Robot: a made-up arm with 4 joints.
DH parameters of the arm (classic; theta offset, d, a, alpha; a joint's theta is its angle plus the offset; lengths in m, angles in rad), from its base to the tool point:
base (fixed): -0.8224 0 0.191 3.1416
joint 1: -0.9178 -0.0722 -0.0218 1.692
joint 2: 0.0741 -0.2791 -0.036 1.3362
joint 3: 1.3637 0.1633 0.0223 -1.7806
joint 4: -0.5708 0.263 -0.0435 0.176
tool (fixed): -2.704 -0.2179 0 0
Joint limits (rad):
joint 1: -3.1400..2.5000
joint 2: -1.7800..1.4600
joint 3: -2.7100..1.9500
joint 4: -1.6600..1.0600
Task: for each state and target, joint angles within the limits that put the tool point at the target. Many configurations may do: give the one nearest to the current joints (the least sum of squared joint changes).
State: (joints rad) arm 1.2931 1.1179 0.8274 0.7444
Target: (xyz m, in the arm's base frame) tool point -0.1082 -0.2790 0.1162
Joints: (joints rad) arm 1.4055 1.4575 0.3803 0.0526
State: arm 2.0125 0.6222 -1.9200 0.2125
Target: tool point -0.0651 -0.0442 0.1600
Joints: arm 2.1058 0.4665 -1.7769 0.6829
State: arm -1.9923 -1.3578 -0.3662 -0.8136
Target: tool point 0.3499 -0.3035 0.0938
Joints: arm -1.3063 -0.5360 0.0102 -0.0680
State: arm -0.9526 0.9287 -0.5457 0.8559
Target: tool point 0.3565 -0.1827 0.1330
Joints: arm -1.0042 1.2221 -1.3598 0.6537
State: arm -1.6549 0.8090 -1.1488 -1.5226
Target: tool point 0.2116 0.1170 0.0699
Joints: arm -2.2646 0.9336 -1.7964 -1.6600
